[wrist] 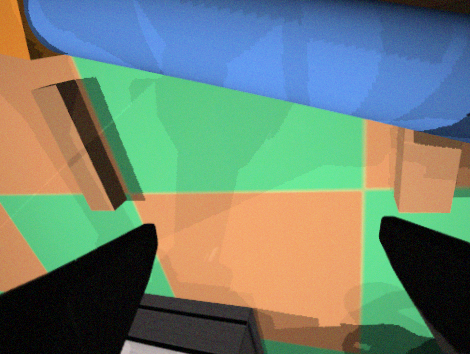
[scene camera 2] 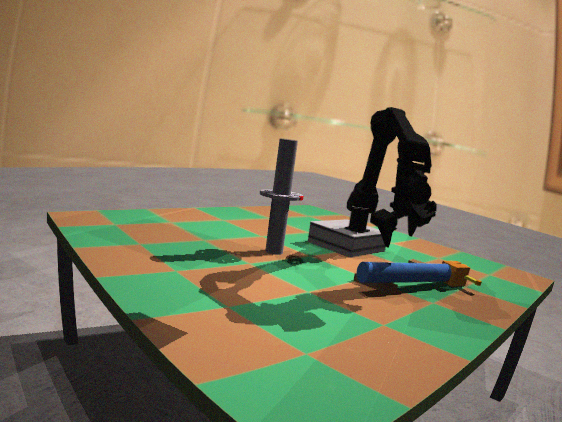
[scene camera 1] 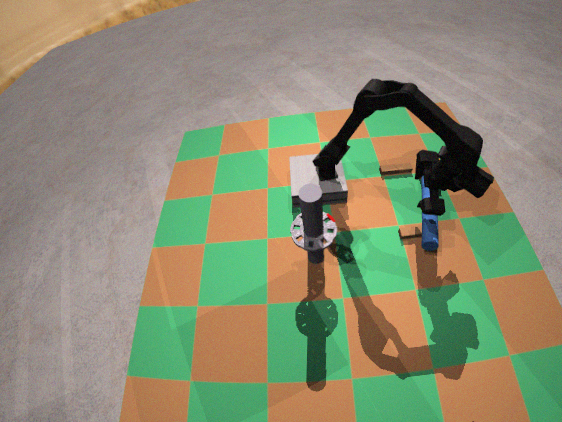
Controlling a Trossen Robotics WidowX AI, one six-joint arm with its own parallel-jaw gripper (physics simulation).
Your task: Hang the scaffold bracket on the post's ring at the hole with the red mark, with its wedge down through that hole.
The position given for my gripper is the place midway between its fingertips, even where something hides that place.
In view: my gripper (scene camera 2: 399, 241), a scaffold bracket (scene camera 2: 452, 273) and a grey post (scene camera 2: 287, 148).
The scaffold bracket also shows in the wrist view (wrist: 399, 70). My gripper is seen too in the wrist view (wrist: 267, 230) and in scene camera 1 (scene camera 1: 417, 192). The grey post is seen too in scene camera 1 (scene camera 1: 310, 195).
